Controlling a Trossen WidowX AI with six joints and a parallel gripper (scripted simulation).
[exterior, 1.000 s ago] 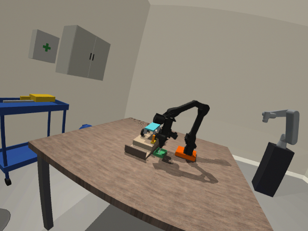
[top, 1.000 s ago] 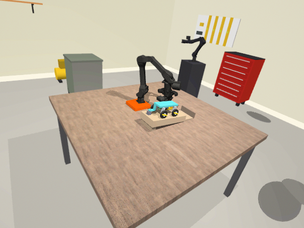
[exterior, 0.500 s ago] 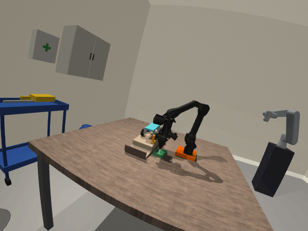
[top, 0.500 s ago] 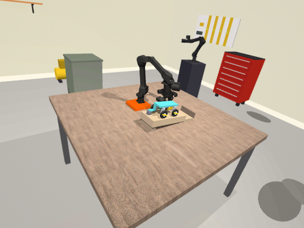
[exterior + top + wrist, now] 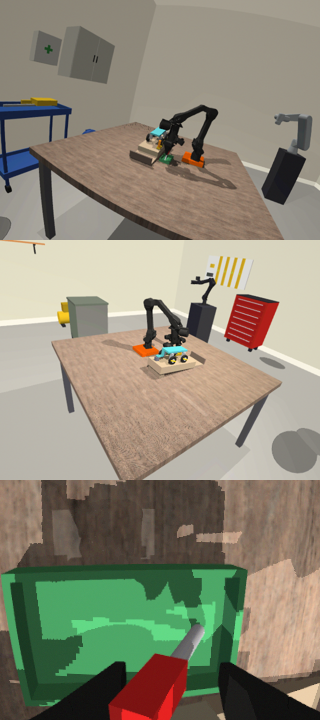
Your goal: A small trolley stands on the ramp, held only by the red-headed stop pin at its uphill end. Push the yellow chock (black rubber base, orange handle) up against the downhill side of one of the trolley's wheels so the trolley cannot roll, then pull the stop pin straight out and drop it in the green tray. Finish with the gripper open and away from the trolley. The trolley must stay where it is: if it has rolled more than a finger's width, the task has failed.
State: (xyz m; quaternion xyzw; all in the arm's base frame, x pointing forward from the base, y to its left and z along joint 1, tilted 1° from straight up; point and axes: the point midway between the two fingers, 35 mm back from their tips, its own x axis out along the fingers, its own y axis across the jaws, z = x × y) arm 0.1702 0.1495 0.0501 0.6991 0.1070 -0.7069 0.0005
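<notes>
Right now my gripper tip is 2 cm to the left of the green tray and 5 cm above it. Round my gripper tip: yellow chock (7 cm ahead, 2 cm to the right, 4 cm above); then red-headed stop pin (right at my gripper tip); then tan ramp (15 cm ahead, 10 cm to the right).
</notes>
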